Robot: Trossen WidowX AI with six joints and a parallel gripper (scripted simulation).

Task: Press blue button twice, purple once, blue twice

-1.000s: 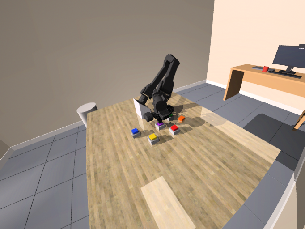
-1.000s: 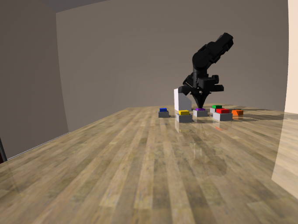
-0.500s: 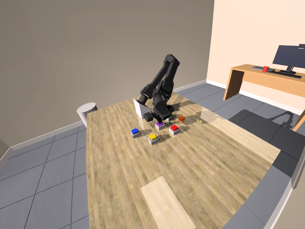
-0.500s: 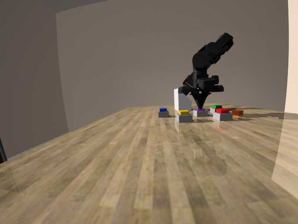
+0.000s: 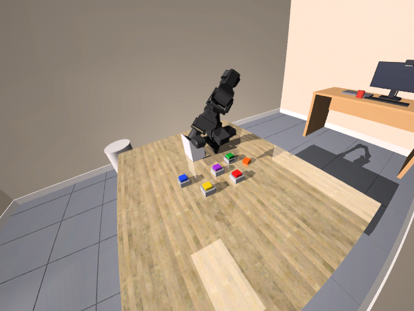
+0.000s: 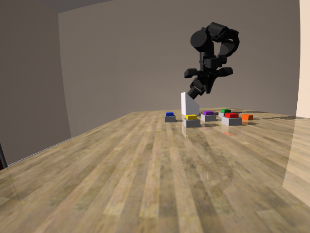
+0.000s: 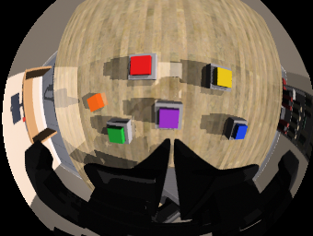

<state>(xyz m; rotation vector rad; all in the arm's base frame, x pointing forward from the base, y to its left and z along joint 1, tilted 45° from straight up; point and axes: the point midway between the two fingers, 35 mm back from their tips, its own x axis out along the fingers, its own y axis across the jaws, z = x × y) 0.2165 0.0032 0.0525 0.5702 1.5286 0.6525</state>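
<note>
Right now my gripper tip is 17 cm to the left of the blue button, 8 cm above it and 2 cm past it. The rest, counted from my gripper tip: green button (10 cm to the left, 8 cm below, 5 cm behind); then red button (8 cm below, 8 cm ahead, 5 cm to the left); then purple button (8 cm below).
</note>
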